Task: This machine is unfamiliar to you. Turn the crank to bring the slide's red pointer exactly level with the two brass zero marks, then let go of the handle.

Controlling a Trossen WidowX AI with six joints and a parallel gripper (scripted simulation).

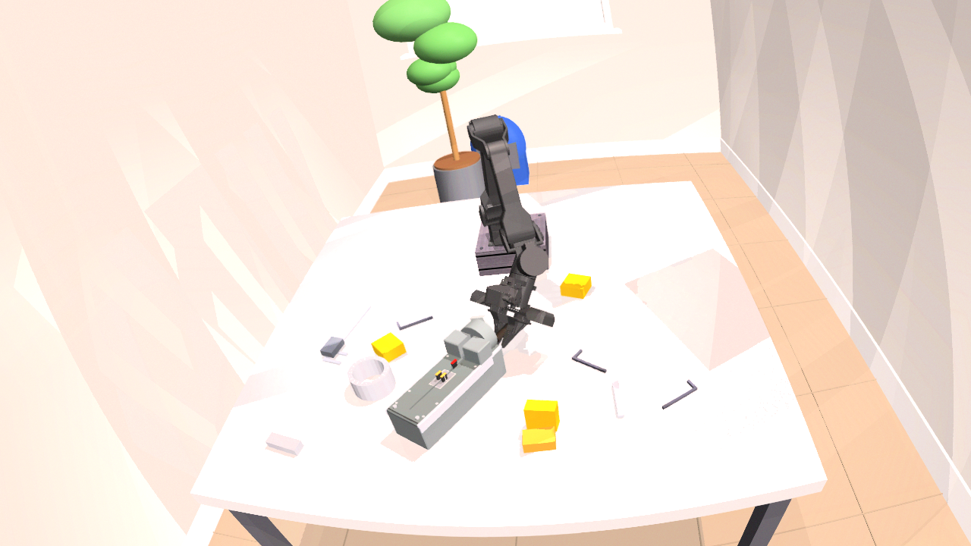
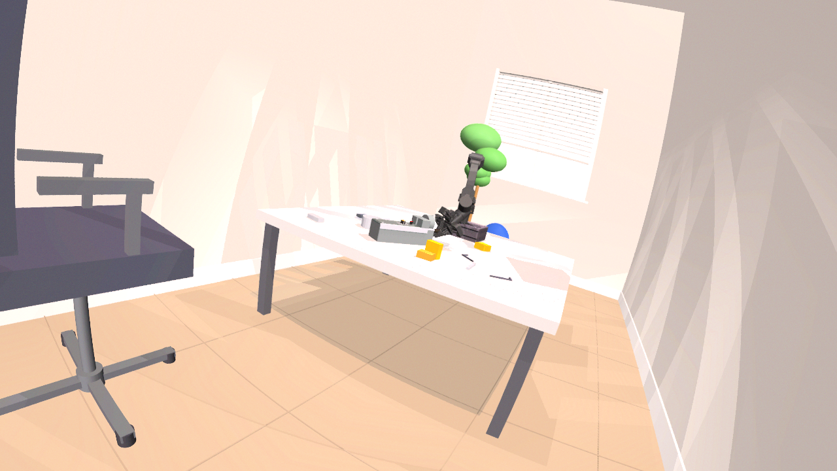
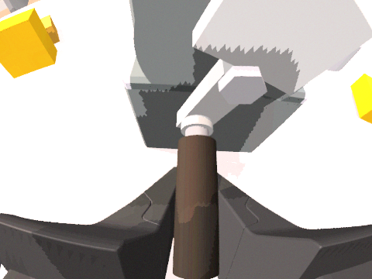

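The brown crank handle lies 30 mm above my gripper tip, 20 mm behind it and 10 mm to the left of it. Also, from my gripper tip: red pointer: 110 mm ahead, 70 mm to the right, 50 mm above.
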